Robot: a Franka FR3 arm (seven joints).
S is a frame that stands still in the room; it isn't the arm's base.
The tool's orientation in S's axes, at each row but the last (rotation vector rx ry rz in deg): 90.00, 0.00, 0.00; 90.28, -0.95, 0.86; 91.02, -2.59, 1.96; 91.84, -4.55, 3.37; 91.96, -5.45, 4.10; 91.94, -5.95, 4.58; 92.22, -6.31, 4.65; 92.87, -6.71, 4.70; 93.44, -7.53, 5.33; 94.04, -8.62, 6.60; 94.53, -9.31, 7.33; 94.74, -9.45, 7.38; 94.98, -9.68, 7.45
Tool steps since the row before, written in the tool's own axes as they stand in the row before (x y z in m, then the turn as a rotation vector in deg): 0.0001, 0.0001, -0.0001, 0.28, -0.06, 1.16; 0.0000, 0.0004, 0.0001, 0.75, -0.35, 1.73; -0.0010, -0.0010, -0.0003, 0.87, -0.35, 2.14; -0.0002, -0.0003, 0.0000, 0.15, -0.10, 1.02; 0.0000, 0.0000, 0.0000, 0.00, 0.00, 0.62; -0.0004, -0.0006, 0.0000, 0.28, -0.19, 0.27; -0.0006, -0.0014, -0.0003, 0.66, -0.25, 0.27; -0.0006, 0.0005, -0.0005, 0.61, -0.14, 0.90; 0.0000, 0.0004, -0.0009, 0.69, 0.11, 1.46; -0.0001, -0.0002, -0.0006, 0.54, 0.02, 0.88; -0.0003, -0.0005, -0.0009, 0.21, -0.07, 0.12; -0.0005, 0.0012, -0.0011, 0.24, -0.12, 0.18; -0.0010, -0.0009, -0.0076, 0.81, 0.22, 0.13
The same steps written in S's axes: 0.0001, 0.0001, 0.0001, 0.28, -1.16, -0.06; 0.0000, -0.0001, 0.0004, 0.76, -1.73, -0.34; -0.0009, 0.0003, -0.0010, 0.87, -2.14, -0.34; -0.0002, 0.0000, -0.0003, 0.15, -1.02, -0.12; 0.0000, 0.0000, 0.0000, -0.01, -0.62, -0.02; -0.0003, 0.0000, -0.0006, 0.30, -0.27, -0.17; -0.0004, 0.0004, -0.0014, 0.68, -0.27, -0.18; -0.0006, 0.0005, 0.0004, 0.61, -0.91, -0.11; 0.0000, 0.0009, 0.0005, 0.64, -1.48, 0.11; -0.0001, 0.0006, -0.0002, 0.52, -0.89, 0.04; -0.0002, 0.0009, -0.0005, 0.22, -0.12, -0.04; -0.0007, 0.0010, 0.0012, 0.26, -0.18, -0.09; -0.0007, 0.0077, -0.0004, 0.75, -0.18, 0.35
